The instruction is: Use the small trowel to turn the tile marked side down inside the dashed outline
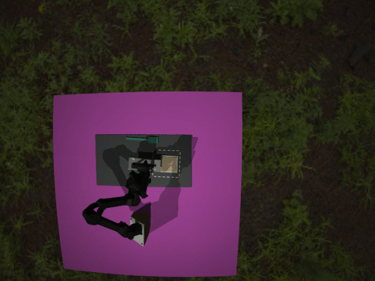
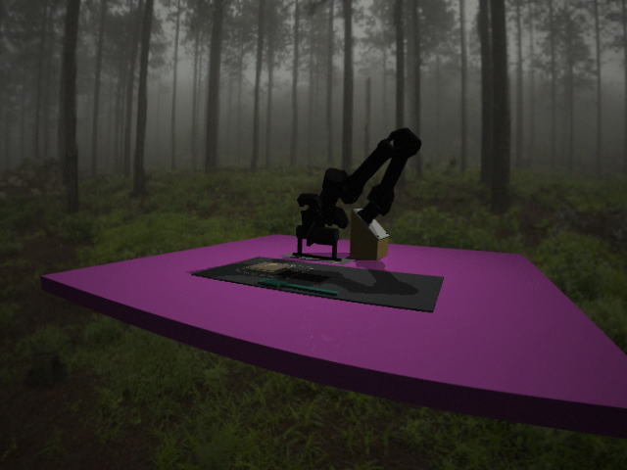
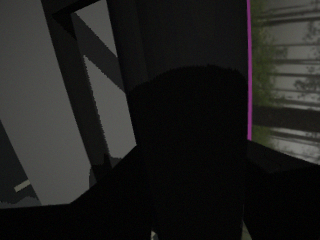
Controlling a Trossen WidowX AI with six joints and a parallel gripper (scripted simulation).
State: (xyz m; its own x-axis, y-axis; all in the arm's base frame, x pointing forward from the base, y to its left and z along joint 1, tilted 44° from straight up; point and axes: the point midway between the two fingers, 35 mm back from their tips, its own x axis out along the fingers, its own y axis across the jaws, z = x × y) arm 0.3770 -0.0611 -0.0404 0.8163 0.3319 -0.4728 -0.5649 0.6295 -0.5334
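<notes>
Now: gripper tip 50 mm to the right of the dark mat and 120 mm above it. From my gripper tip the other things lie so: cream tile (30 mm behind, 130 mm to the right, 90 mm below); teal trowel (130 mm ahead, 10 mm to the left, 90 mm below).
</notes>
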